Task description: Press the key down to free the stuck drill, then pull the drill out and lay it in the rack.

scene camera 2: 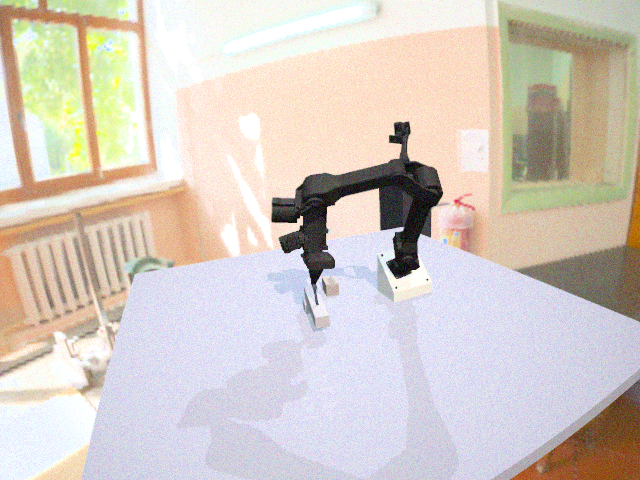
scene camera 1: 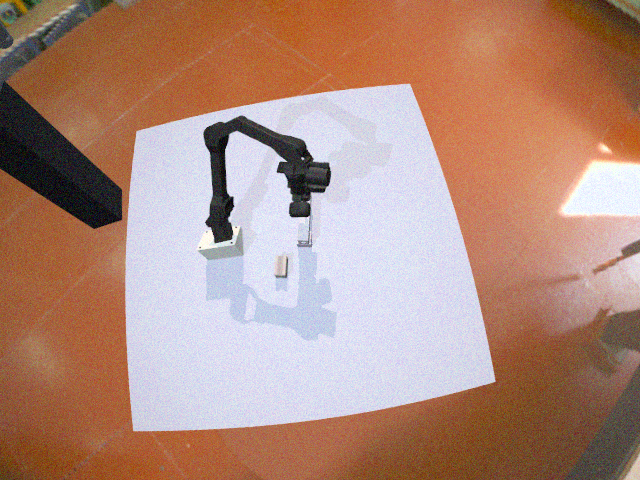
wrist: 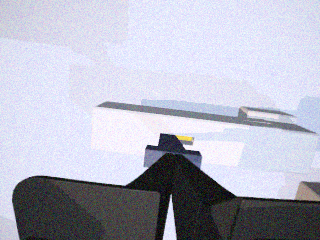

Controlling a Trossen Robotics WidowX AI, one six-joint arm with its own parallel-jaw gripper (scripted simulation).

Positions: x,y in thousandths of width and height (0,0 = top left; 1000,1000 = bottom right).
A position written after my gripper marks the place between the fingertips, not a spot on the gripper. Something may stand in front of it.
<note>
I see my gripper (scene camera 2: 490,591) and a dark key (wrist: 527,598).
My gripper also shows in scene camera 1 (scene camera 1: 477,418) and in the wrist view (wrist: 539,673).
</note>
